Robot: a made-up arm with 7 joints.
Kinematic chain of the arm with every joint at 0, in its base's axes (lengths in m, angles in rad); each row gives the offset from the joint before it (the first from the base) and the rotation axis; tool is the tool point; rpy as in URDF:
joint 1: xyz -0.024 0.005 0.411 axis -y
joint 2: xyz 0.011 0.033 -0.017 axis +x
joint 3: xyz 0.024 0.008 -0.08 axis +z
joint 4: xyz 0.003 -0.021 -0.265 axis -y
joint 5: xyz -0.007 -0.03 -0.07 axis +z
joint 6: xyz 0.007 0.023 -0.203 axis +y
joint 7: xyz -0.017 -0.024 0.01 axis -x
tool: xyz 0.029 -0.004 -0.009 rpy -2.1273 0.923 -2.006
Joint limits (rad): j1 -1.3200..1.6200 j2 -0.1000..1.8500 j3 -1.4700..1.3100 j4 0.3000..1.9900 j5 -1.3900..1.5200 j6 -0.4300..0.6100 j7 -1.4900..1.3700
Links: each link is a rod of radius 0.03 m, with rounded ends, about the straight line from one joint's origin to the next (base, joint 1, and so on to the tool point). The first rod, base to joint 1, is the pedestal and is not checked.
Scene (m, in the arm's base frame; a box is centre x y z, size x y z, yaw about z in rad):
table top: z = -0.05
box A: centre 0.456 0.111 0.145 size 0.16 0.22 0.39 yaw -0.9
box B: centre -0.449 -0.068 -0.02 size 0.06 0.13 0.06 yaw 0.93
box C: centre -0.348 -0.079 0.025 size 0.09 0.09 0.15 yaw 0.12
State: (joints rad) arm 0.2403 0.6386 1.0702 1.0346 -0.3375 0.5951 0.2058
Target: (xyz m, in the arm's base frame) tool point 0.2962 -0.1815 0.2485
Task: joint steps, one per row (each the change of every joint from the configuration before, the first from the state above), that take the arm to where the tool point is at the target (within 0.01 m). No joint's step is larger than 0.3 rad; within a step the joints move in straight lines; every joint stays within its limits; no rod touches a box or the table.
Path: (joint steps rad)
1: -0.1266 -0.1244 -0.1400 0.2118 0.0529 -0.2563 -0.0384
2: -0.1265 -0.1244 -0.1399 0.2117 0.0529 -0.2562 -0.0385
3: -0.1266 -0.1245 -0.1400 0.2118 0.0530 -0.2563 -0.0384
4: -0.1266 -0.1244 -0.1400 0.2118 0.0529 -0.2563 -0.0384
5: 0.1673 -0.0602 -0.2689 -0.0240 -0.0658 0.2551 0.0496
6: 0.1672 -0.0602 -0.2690 -0.0239 -0.0658 0.2552 0.0496
7: 0.1672 -0.0603 -0.2689 -0.0239 -0.0658 0.2551 0.0496
8: 0.1672 -0.0602 -0.2689 -0.0239 -0.0658 0.2552 0.0496

